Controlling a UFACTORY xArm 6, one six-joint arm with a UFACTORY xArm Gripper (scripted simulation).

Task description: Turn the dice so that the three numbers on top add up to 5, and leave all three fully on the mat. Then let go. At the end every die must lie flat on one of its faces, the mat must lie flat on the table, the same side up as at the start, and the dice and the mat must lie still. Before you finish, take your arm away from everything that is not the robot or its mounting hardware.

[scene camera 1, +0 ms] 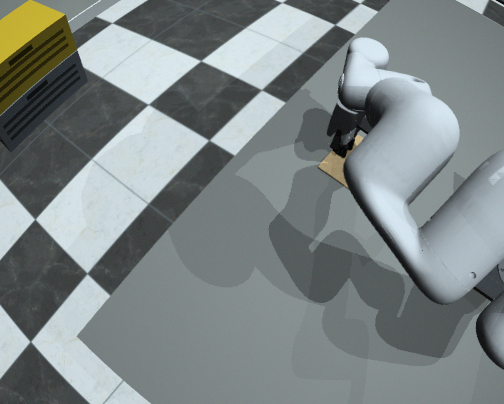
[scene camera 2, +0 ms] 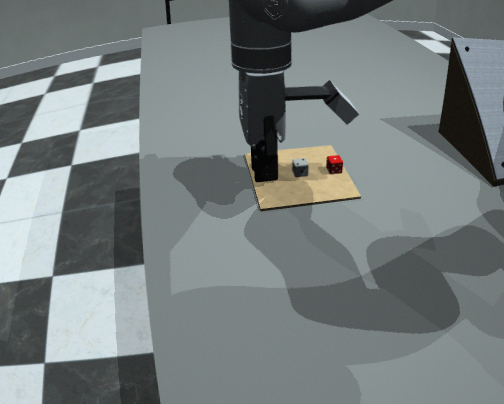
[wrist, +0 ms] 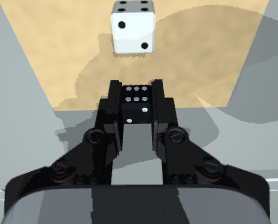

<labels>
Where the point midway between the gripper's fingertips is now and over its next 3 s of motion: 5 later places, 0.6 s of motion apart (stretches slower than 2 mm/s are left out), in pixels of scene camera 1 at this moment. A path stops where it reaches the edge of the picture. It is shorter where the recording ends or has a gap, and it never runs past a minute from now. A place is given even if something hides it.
The gripper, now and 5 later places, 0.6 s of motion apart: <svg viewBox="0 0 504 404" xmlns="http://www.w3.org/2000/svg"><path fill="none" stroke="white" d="M342 150L342 151L344 142L349 125L351 121L356 101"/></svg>
</labels>
